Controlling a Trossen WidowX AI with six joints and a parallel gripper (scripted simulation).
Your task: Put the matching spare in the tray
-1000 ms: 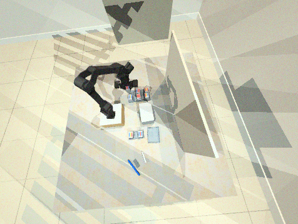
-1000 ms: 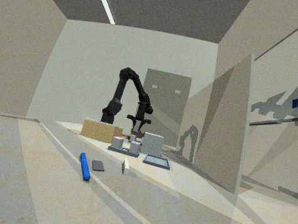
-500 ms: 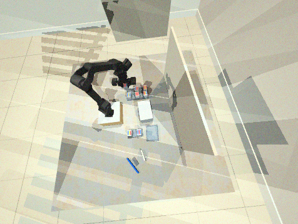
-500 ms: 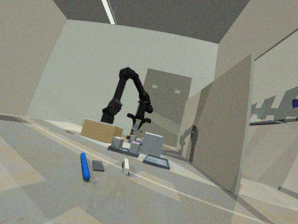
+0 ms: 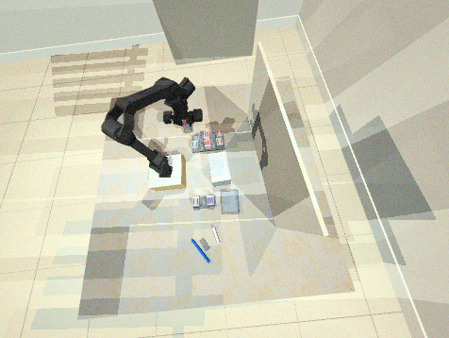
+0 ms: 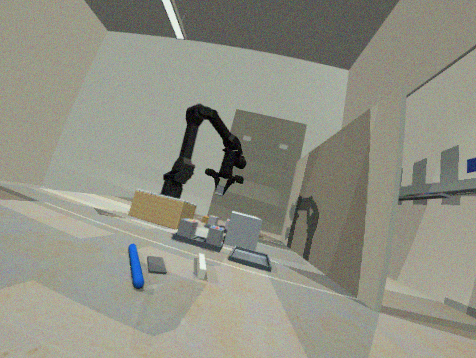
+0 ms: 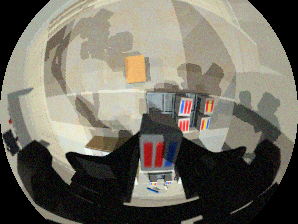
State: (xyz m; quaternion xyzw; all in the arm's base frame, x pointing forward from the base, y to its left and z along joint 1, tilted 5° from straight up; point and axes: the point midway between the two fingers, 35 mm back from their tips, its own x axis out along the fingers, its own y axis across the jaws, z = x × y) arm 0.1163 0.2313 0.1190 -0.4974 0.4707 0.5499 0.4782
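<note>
The tray is 37 cm to the right of my gripper tip, 24 cm ahead of it and 16 cm below it. Also, from my gripper tip: tall panel: 41 cm ahead, 15 cm to the right, 6 cm above; then mounted unit: 19 cm to the right, 17 cm ahead, 11 cm below.
</note>
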